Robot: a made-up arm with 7 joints.
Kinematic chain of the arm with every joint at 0, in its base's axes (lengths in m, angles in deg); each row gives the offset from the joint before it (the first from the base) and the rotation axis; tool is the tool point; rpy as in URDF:
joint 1: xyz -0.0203 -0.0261 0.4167 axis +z
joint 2: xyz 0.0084 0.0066 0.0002 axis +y
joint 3: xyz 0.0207 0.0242 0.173 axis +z
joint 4: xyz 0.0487 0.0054 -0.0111 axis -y
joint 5: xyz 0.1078 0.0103 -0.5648 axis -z
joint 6: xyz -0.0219 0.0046 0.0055 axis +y
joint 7: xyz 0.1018 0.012 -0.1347 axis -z
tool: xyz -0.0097 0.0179 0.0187 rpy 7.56 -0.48 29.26
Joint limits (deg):
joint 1: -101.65..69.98
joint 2: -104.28..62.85
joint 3: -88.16..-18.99
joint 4: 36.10..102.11
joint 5: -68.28..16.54
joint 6: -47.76..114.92
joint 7: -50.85..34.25
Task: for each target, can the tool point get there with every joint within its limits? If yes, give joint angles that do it. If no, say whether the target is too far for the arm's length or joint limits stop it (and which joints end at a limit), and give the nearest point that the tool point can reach.
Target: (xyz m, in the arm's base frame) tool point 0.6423 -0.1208 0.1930
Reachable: yes | joints 44.91 42.26 -61.94 68.15 -32.47 -24.66 6.61
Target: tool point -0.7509 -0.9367 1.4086
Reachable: no: too far | nearest point -0.4120 -0.5426 0.9715 | short by 0.679 m
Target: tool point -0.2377 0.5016 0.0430
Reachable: no: joint limits stop it (at a limit: joint 1, joint 2, joint 4, joint 7) | nearest point -0.3215 0.3273 0.1254 | short by 0.210 m
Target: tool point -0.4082 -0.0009 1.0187
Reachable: yes | joints -73.86 -89.62 -45.19 75.22 -54.05 -23.86 25.50
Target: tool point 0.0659 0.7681 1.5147
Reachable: no: too far | nearest point -0.0600 0.4780 1.0919 | short by 0.528 m
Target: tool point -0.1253 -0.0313 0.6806
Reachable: no: joint limits stop it (at a limit: joint 1, joint 2, joint 6, joint 7) | nearest point -0.2403 -0.1623 0.8738 | short by 0.260 m
